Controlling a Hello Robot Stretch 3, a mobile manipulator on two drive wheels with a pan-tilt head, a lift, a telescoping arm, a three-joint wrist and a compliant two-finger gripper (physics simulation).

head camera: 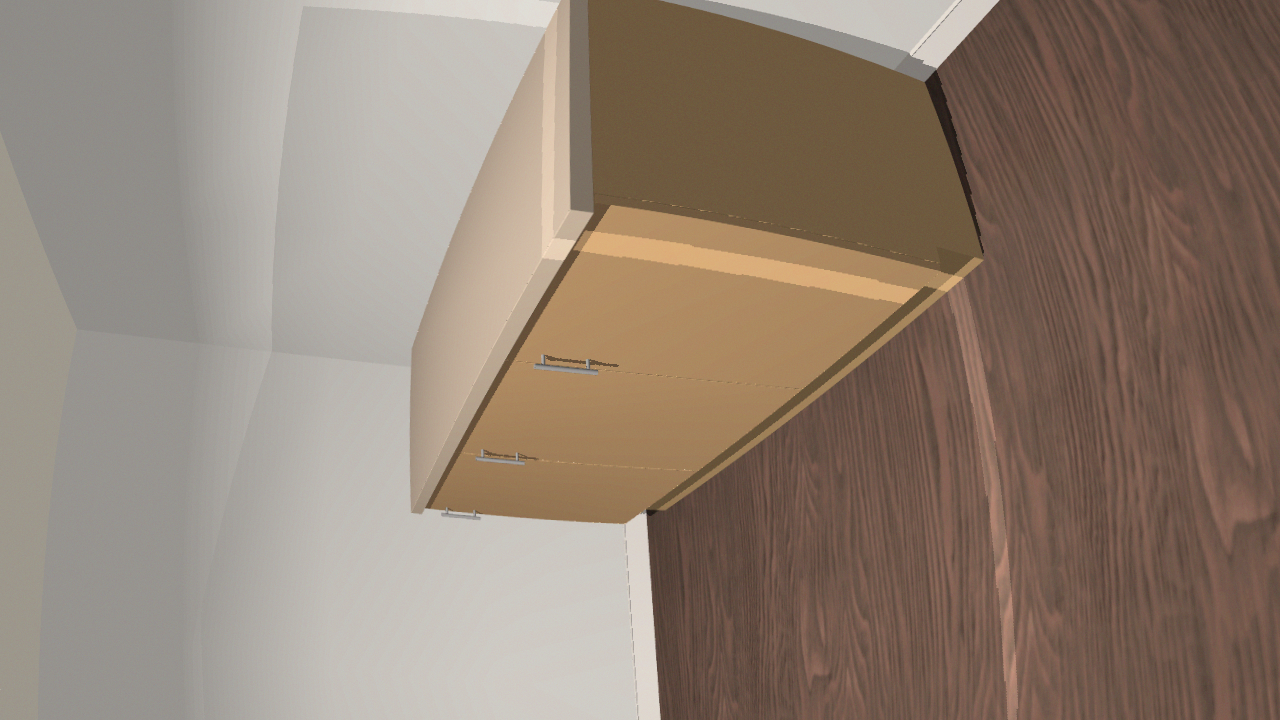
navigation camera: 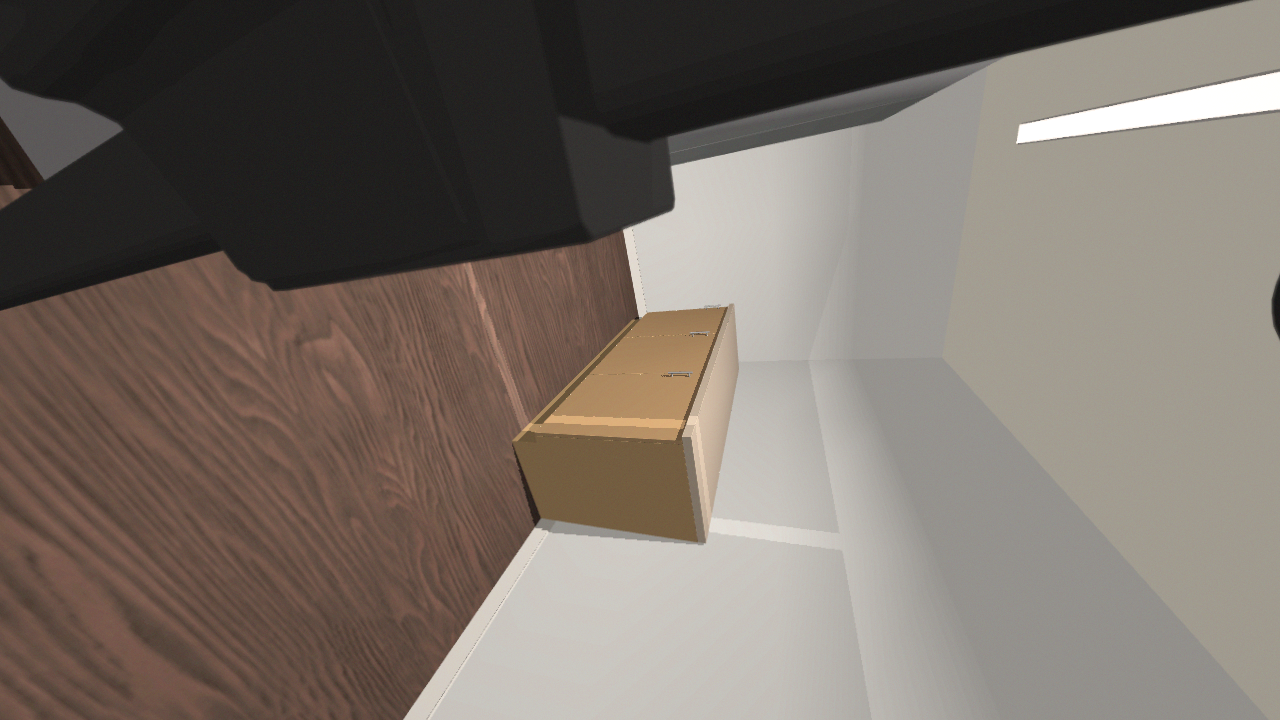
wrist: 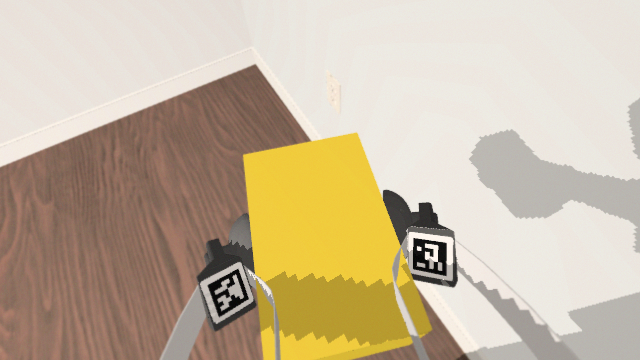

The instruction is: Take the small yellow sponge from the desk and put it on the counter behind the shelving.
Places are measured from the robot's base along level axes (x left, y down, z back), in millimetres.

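Pixels of known places: gripper, fingertip midpoint: [wrist: 320,226].
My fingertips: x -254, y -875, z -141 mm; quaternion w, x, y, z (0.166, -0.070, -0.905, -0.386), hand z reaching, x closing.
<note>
For each thing: its top centre in the pictures, then the offset to it from my fingertips. Level surfaces: height alone.
- yellow sponge, middle of its top: [wrist: 320,226] dx +7, dy -42, dz +17 mm
- Brown wood floor, its level: dy +875 mm
- outlet, middle of its top: [wrist: 333,77] dx -323, dy +418, dz -527 mm
The yellow sponge [wrist: 320,215] is in the middle of the wrist view, between the two dark fingertips. My gripper [wrist: 320,226] is shut on it and holds it up in the air, with the wood floor and a pale wall beyond. A long counter [head camera: 662,331] [navigation camera: 644,385] with a pale top and tan drawer fronts with metal handles stands against a wall. It shows tilted in the head view and near the middle of the navigation view. The sponge and gripper do not show in these two views. The desk and the shelving do not show in any view.
A dark robot part [navigation camera: 402,134] covers the upper left of the navigation view. Brown wood floor [head camera: 1118,358] [navigation camera: 223,492] [wrist: 125,225] lies in front of the counter. In the wrist view, two walls meet at a corner, with an outlet [wrist: 333,92] and shadows on the right wall.
</note>
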